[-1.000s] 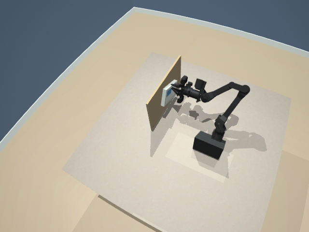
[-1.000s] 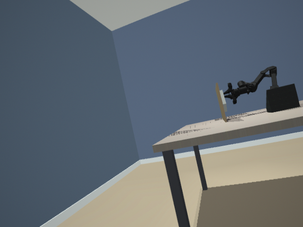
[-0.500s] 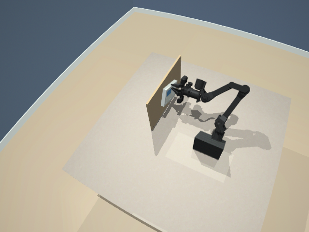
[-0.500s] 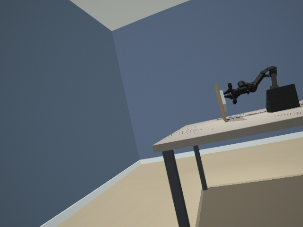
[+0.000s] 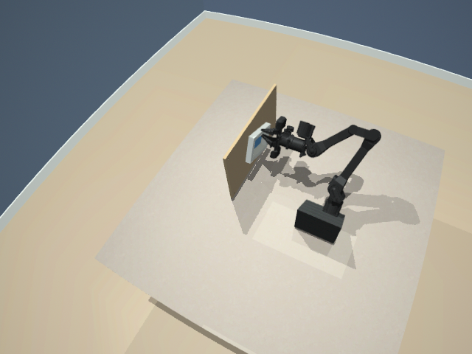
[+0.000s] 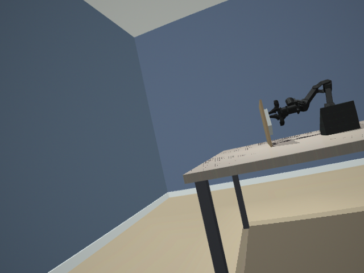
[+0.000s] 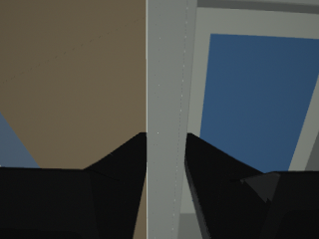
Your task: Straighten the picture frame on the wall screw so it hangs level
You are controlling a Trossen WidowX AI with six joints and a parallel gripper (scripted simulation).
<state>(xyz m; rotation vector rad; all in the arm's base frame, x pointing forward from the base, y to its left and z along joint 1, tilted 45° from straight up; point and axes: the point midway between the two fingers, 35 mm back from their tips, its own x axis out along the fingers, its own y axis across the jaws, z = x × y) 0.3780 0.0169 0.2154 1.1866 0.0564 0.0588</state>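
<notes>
The picture frame lies 5 cm below my gripper tip, 2 cm to the left of it and 1 cm ahead of it. Also, from my gripper tip: board (6 cm below, 2 cm to the left, 2 cm ahead).
</notes>
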